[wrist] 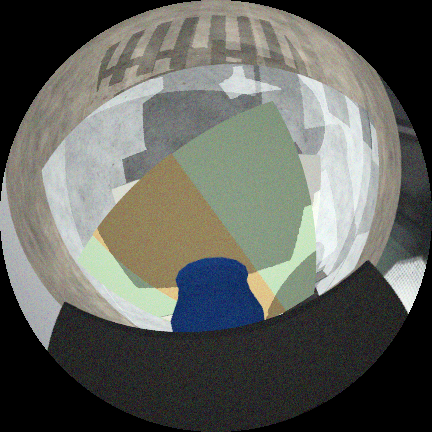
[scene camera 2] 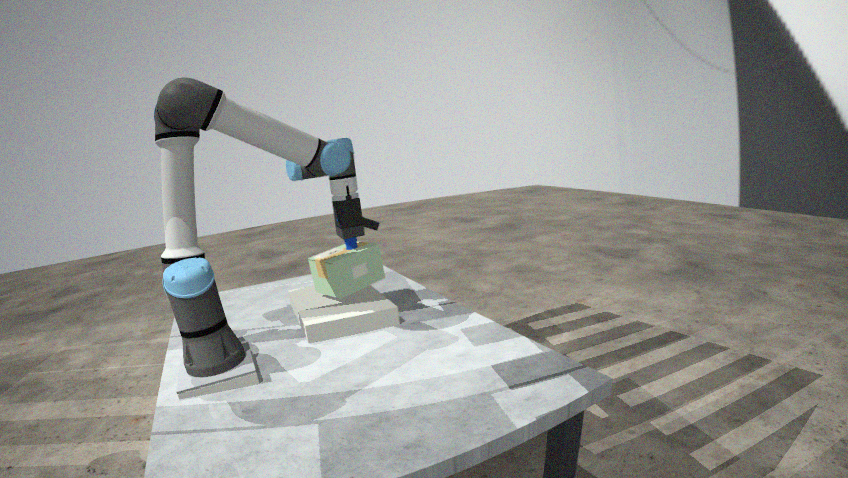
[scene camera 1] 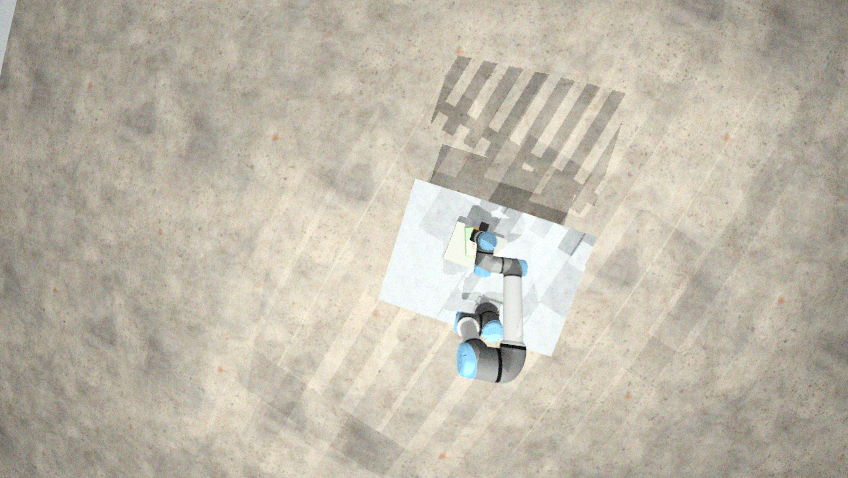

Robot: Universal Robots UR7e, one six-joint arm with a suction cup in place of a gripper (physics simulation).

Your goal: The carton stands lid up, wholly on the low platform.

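Where they show: end effector, tool point: [wrist: 209,262] [scene camera 2: 352,252]; arm's base, origin of the base link: [scene camera 2: 215,361] [scene camera 1: 486,313].
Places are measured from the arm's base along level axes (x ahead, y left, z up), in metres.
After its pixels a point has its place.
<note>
The pale green carton [scene camera 1: 469,243] @(x 0.370, y 0.296, z 0.145 m) [scene camera 2: 350,274] @(x 0.390, y 0.192, z 0.096 m) [wrist: 245,185] @(x 0.463, y 0.252, z 0.152 m) has orange tape across its lid, which faces up. My gripper's blue suction cup [scene camera 2: 350,244] [wrist: 212,270] is on the lid and holds the carton; in scene camera 1 the wrist hides the cup. The carton is low over the cream low platform [scene camera 1: 457,246] @(x 0.324, y 0.337, z 0.024 m) [scene camera 2: 353,325] @(x 0.354, y 0.072, z 0.000 m) [wrist: 310,170] @(x 0.447, y 0.101, z 0.024 m), turned at an angle to the platform's edges. Whether its underside touches the platform cannot be told. The arm hides part of the carton and platform from above.
The platform stands on the pale grey table [scene camera 1: 409,261] @(x 0.115, y 0.578, z -0.024 m) [scene camera 2: 380,427] @(x 0.287, y -0.343, z -0.024 m) [wrist: 95,135] @(x 0.577, y 0.450, z -0.024 m). The arm's base [scene camera 2: 213,350] @(x 0.012, y -0.062, z 0.053 m) stands on a flat plate on the same table, near the platform. Shadows cross the table and the floor.
</note>
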